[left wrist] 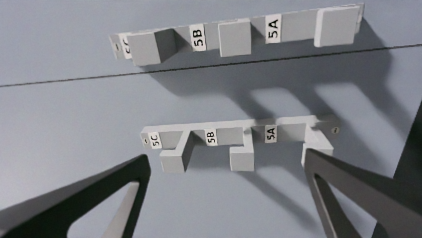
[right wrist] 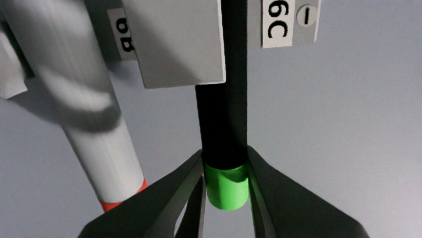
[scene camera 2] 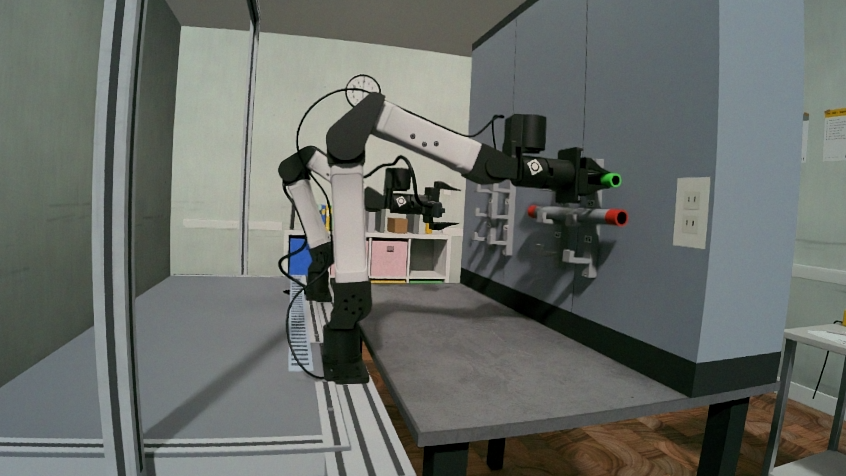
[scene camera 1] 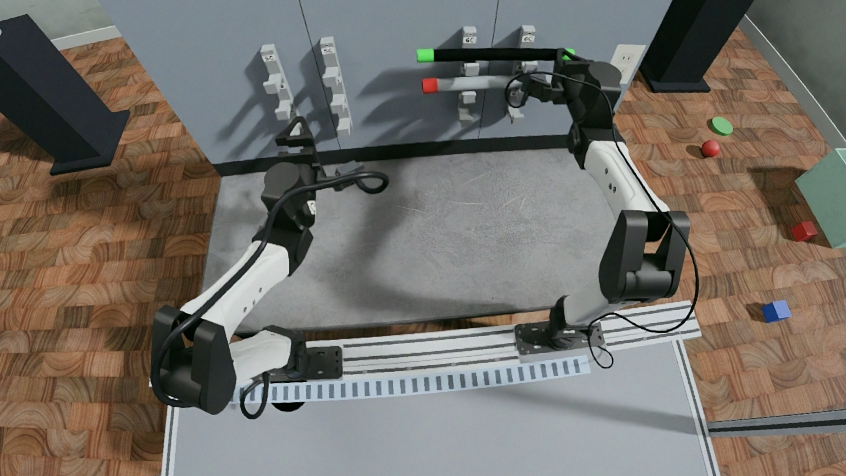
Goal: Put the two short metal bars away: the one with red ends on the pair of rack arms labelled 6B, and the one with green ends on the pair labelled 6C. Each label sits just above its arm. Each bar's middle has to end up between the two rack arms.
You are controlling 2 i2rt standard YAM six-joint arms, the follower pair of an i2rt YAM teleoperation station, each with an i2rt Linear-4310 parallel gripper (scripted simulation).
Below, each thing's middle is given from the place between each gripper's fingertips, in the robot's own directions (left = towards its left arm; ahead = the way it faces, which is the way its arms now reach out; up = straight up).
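Relative to my left hand, the green-ended bar (scene camera 1: pixel 466 54) is 400 mm to the right, 110 mm ahead and 70 mm above; the outlet plate (scene camera 2: pixel 699 184) is 720 mm to the right, 140 mm ahead and 20 mm above; the red-ended bar (scene camera 2: pixel 615 217) is 410 mm to the right and 110 mm ahead. The rack strip (scene camera 1: pixel 464 98) has my left hand 340 mm to the left of it, 110 mm short of it and 10 mm above it.
Counted from my right hand, the green-ended bar is 13 cm to the left and 1 cm ahead, the rack strip 19 cm to the left, 8 cm below and 1 cm ahead, and the outlet plate 18 cm to the right, 5 cm below and 4 cm ahead. As for the red-ended bar, my right gripper is 12 cm to the right of it, 1 cm short of it and 7 cm above it.
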